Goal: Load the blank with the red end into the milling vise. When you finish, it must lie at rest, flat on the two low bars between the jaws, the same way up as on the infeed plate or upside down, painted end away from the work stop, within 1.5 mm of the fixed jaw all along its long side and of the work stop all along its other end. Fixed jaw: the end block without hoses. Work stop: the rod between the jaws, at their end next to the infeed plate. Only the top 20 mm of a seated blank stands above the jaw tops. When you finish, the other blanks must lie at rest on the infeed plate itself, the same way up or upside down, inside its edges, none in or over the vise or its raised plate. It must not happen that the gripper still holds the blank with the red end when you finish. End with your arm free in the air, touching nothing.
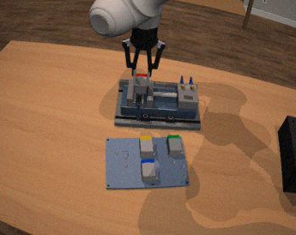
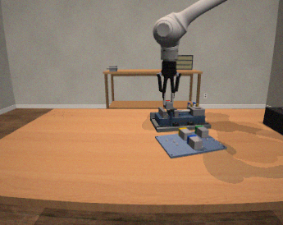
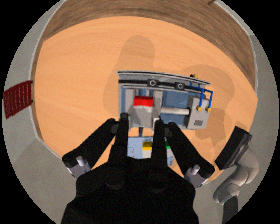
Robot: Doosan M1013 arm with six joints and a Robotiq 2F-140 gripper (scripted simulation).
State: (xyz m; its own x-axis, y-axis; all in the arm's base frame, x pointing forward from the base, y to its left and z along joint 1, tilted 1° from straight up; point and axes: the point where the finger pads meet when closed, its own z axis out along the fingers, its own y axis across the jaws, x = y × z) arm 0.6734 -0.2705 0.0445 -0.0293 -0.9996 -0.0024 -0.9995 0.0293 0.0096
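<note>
The fixed jaw is 3 cm ahead of my hand and 7 cm below it. From my hand the other things lie so: yellow-ended blank 2 cm behind, 19 cm to the left, 12 cm below; then milling vise 7 cm behind, 1 cm to the left, 11 cm below; then hose block 16 cm behind, 1 cm to the left, 7 cm below.
</note>
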